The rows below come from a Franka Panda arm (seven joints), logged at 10 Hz.
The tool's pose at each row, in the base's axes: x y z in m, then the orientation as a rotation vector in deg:
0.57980, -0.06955, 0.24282, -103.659, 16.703, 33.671
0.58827, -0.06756, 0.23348, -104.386, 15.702, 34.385
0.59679, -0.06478, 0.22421, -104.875, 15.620, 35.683
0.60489, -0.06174, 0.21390, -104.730, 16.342, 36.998
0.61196, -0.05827, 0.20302, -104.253, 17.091, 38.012
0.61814, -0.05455, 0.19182, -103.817, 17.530, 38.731
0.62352, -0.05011, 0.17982, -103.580, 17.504, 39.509
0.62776, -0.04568, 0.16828, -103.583, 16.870, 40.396
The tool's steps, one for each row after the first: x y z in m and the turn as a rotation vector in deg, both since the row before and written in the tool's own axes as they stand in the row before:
0.01227, 0.00298, 0.00187, -1.008, -0.742, -0.268
0.01237, 0.00266, 0.00248, -0.799, -0.724, 0.659
0.01267, 0.00343, 0.00296, -0.092, -0.526, 1.180
0.01229, 0.00398, 0.00367, 0.292, -0.422, 1.021
0.01188, 0.00440, 0.00413, 0.278, -0.374, 0.657
0.01187, 0.00507, 0.00511, -0.003, -0.572, 0.386
0.01077, 0.00523, 0.00523, -0.363, -0.856, 0.048

